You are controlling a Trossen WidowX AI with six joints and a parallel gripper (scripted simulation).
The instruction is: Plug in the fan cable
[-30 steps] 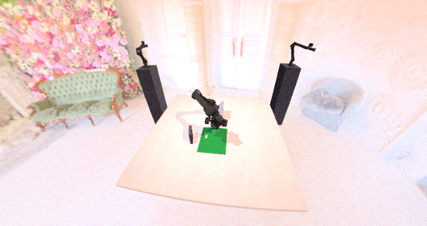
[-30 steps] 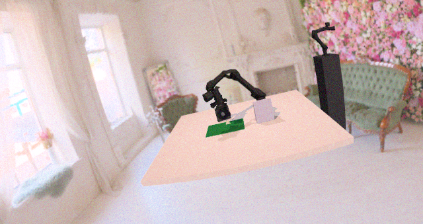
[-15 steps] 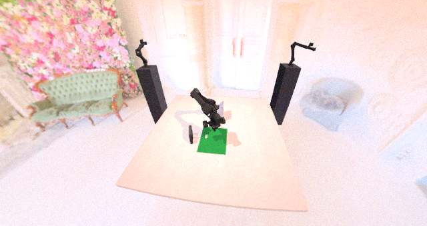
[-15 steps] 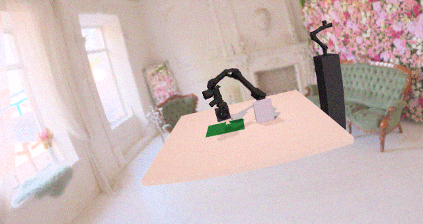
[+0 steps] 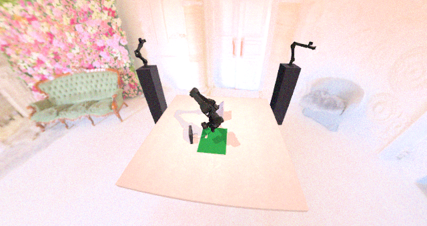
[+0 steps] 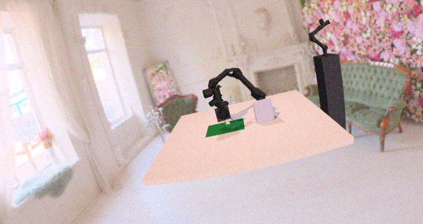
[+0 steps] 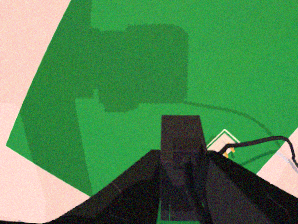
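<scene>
Right now the green board is 14 cm below my gripper tip. The rest, counted from my gripper tip: dark fan plug (1 cm behind, 1 cm below); black fan (19 cm to the right, 6 cm below).
</scene>
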